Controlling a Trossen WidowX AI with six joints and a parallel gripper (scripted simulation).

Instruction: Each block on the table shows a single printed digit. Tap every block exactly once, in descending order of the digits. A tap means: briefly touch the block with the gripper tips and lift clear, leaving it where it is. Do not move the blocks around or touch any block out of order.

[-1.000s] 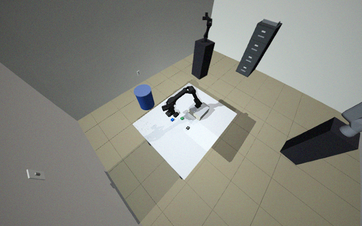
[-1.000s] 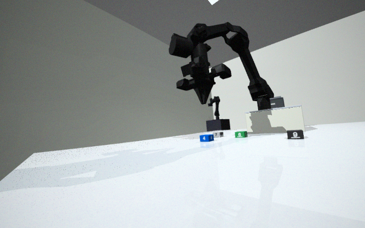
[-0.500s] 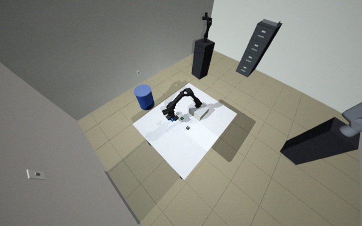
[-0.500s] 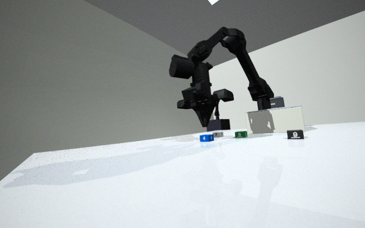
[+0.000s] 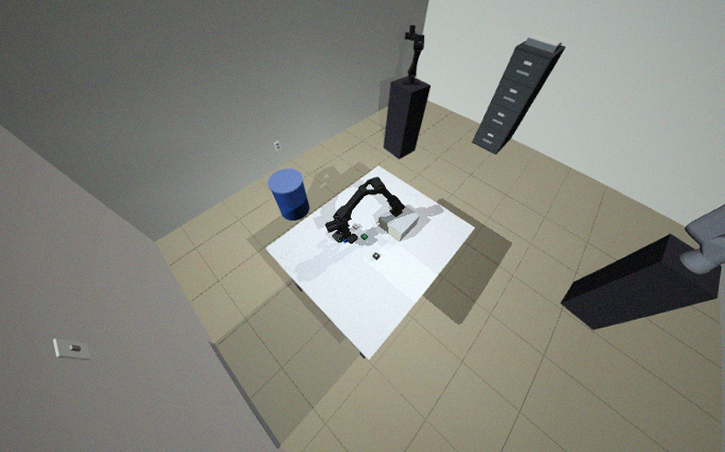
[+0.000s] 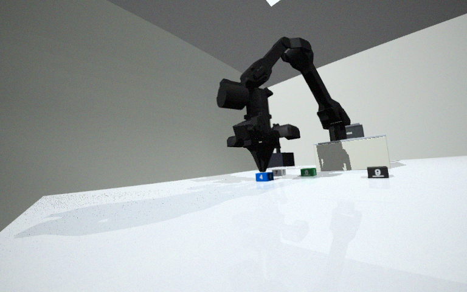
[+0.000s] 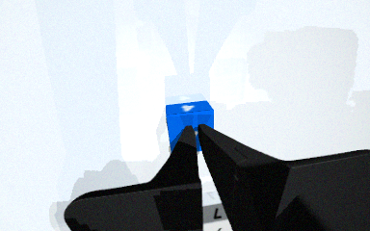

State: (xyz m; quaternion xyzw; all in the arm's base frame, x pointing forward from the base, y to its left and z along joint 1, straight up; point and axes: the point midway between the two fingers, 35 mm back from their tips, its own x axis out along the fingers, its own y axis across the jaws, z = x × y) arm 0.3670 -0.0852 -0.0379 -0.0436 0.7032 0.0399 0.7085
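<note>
Now: gripper tip 1 cm above the blue block marked 4. From my gripper tip the other things lie so: green block: 11 cm behind, 6 cm to the left, 1 cm below; then pale grey block marked 7: 12 cm behind, 3 cm to the right, 1 cm below; then black block marked 9: 22 cm to the left, 8 cm behind, 1 cm below.
</note>
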